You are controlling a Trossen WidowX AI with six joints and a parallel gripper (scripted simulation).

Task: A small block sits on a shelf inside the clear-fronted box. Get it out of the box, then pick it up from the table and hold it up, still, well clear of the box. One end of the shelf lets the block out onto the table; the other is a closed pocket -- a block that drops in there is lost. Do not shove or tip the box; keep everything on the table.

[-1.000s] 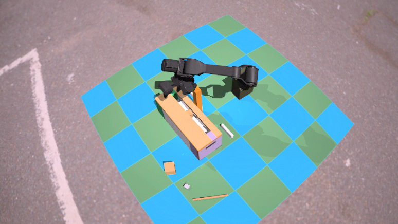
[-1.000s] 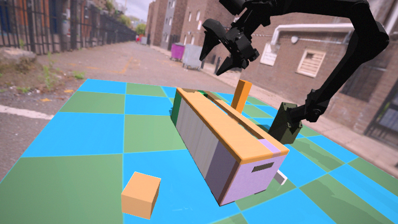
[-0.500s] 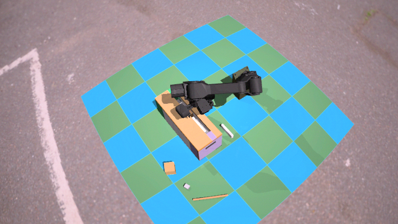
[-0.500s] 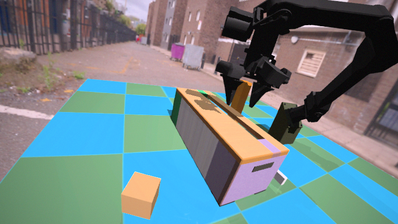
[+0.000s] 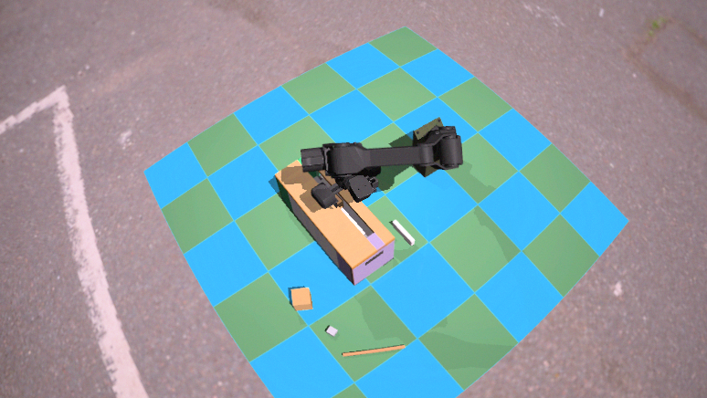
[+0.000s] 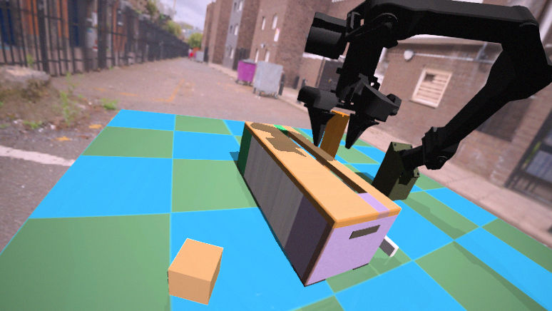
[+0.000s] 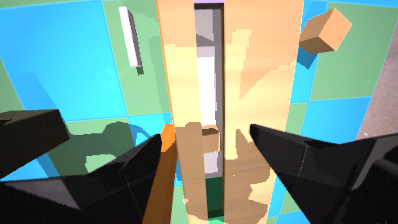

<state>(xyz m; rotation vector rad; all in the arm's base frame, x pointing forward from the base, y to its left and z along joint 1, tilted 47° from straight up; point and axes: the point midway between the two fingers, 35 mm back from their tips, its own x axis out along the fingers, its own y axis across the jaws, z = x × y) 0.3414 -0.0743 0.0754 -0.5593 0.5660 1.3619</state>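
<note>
My gripper tip is now 70 mm above the block, 50 mm to the left of it and 10 mm short of it. Round my gripper tip: box (100 mm below, 30 mm to the right); then thin wooden stick (340 mm to the left, 210 mm ahead, 160 mm below).
</note>
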